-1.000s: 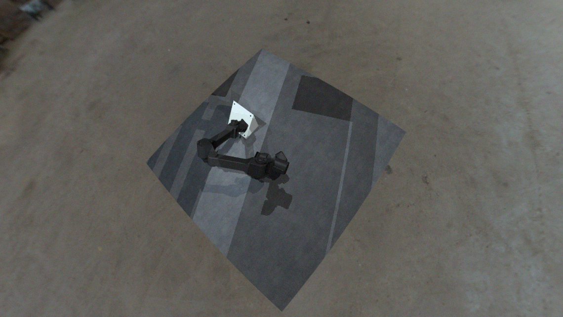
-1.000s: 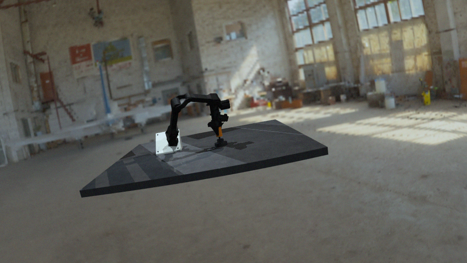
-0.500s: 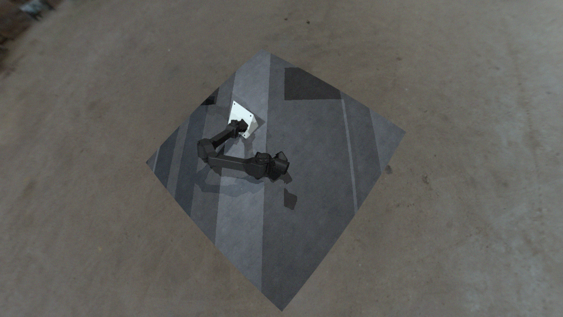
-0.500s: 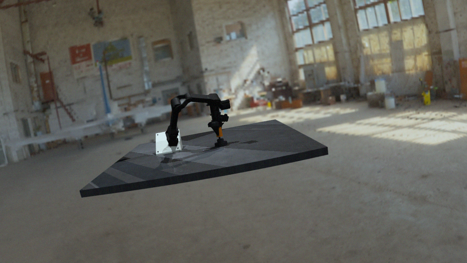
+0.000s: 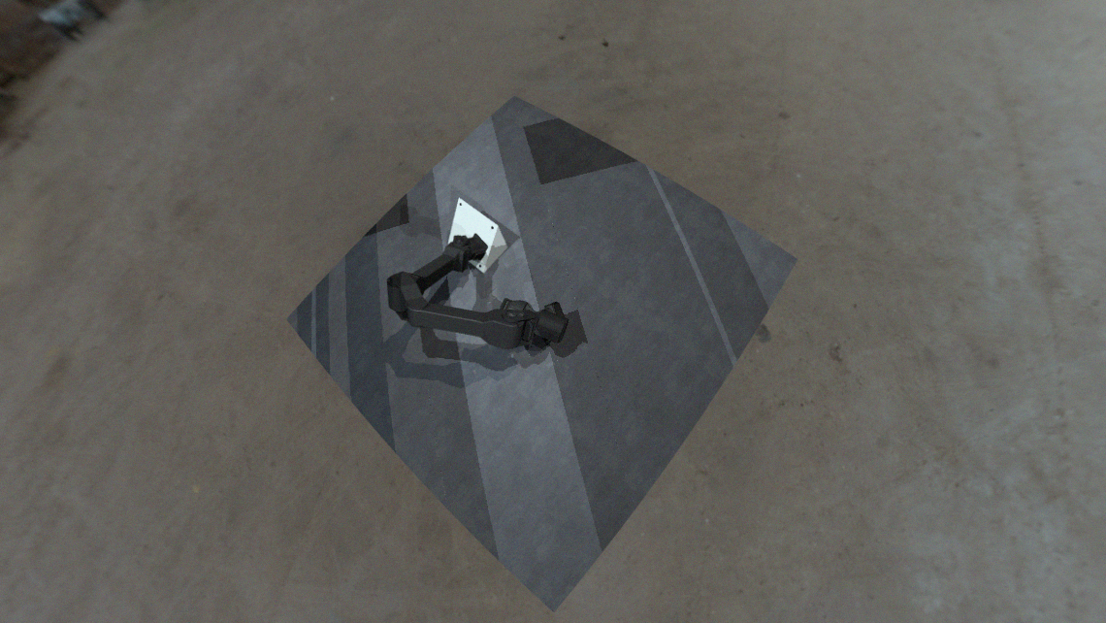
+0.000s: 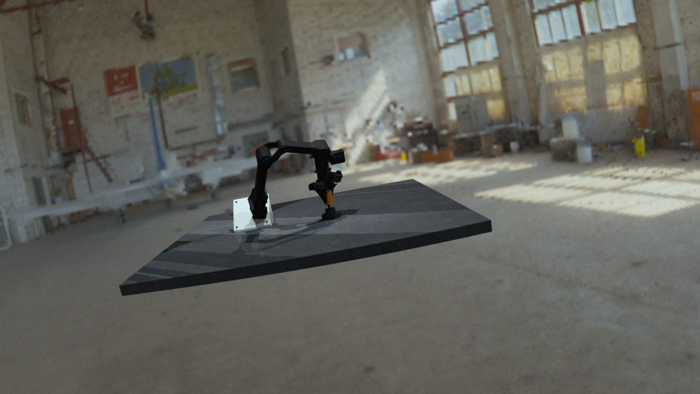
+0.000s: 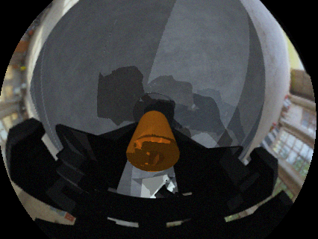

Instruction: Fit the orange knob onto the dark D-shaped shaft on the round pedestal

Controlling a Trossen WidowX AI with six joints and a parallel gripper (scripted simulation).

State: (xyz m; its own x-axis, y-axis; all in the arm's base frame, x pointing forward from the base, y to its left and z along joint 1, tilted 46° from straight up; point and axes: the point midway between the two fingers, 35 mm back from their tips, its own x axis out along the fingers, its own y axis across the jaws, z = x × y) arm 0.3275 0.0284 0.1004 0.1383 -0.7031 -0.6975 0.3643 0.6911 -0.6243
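The orange knob is 20 mm above my gripper tip. The rest, counted from my gripper tip: dark round pedestal 40 mm below.
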